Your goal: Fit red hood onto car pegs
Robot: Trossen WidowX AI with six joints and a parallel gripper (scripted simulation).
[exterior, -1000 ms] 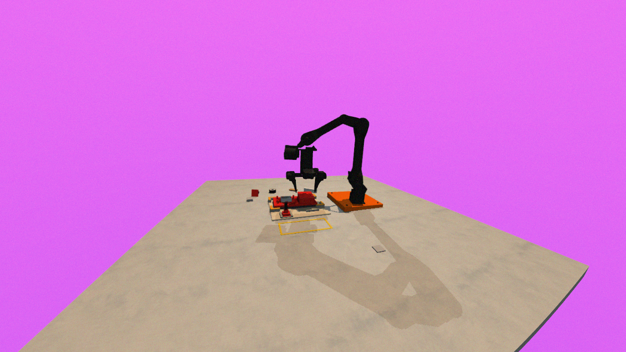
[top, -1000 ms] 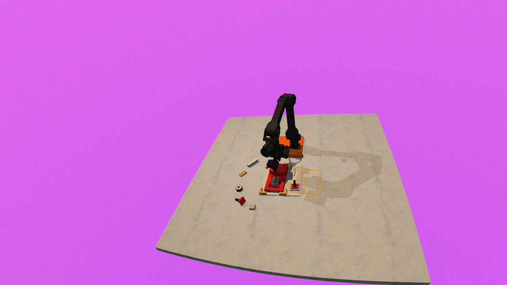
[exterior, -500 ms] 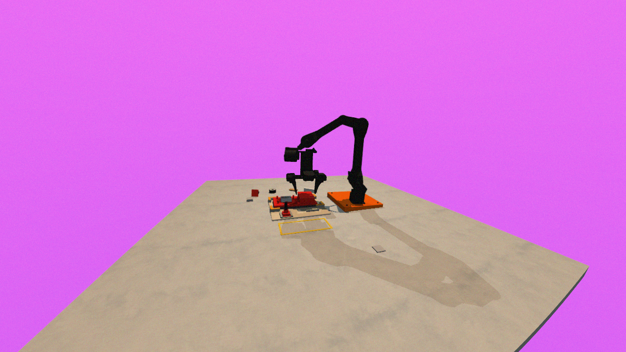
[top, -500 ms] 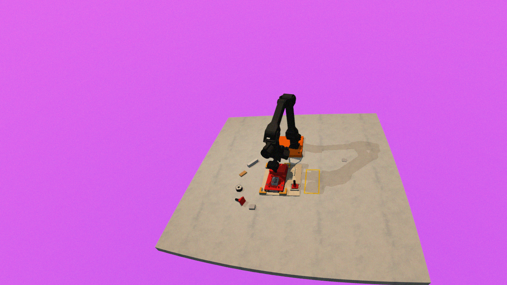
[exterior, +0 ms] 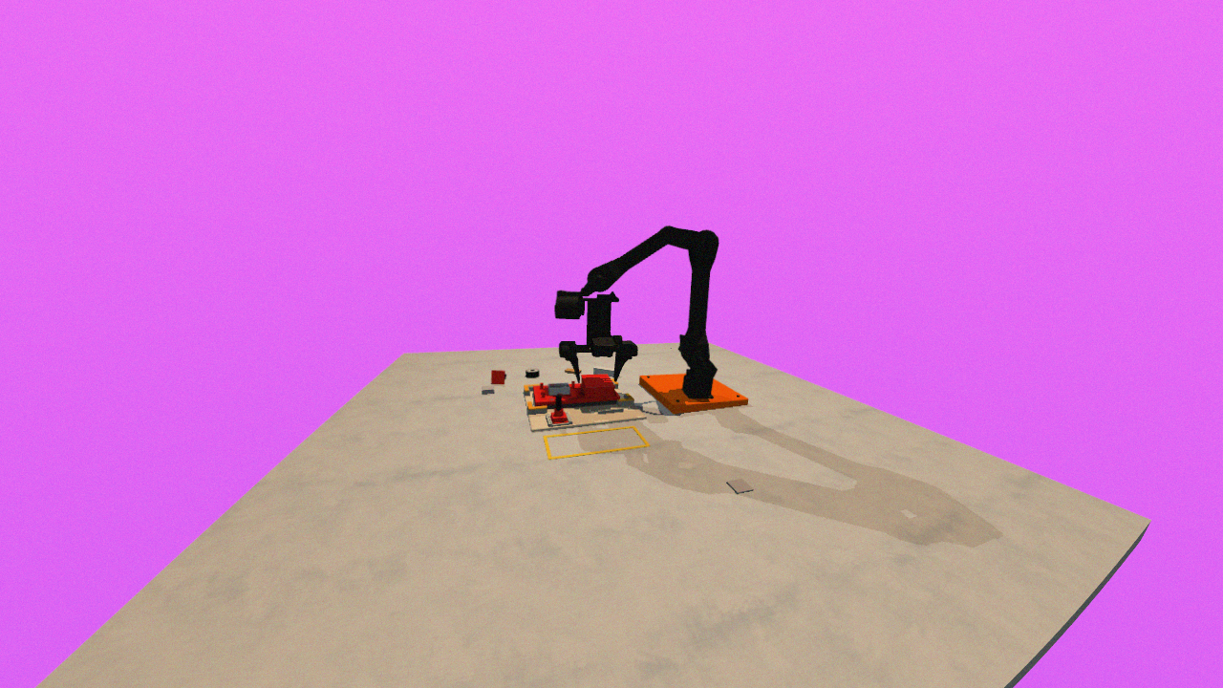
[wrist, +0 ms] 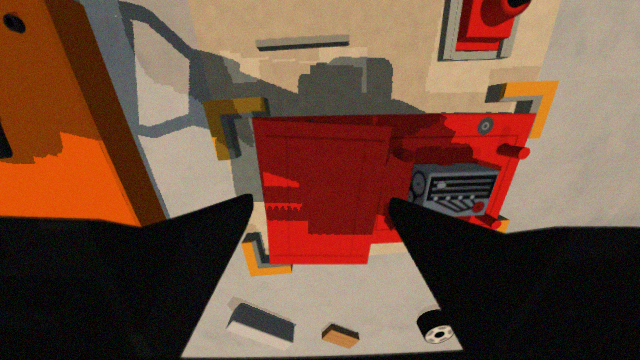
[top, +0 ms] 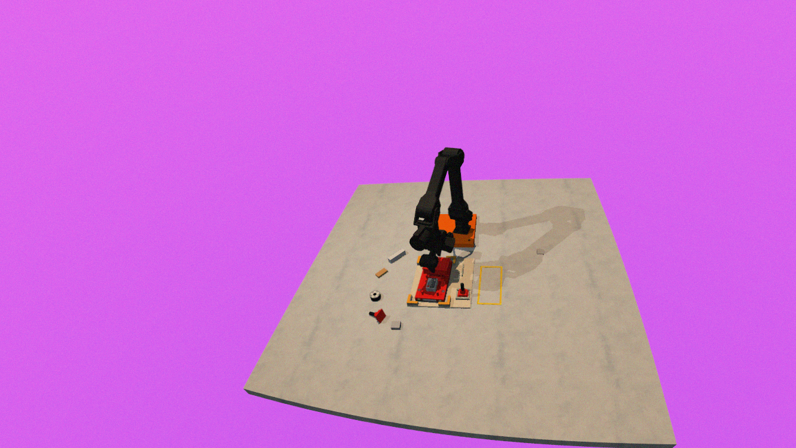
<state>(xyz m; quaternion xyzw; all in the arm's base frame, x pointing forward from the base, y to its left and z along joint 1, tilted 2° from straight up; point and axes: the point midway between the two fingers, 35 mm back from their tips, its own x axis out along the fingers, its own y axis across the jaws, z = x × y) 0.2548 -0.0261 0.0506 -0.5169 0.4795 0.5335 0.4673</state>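
The red hood is right at my gripper tip. Round my gripper tip: jig 50 mm ahead, 30 mm below, 20 mm to the left; then black wheel 180 mm to the right, 180 mm ahead, 40 mm below; then grey engine block 90 mm ahead, 20 mm to the left, 20 mm below.
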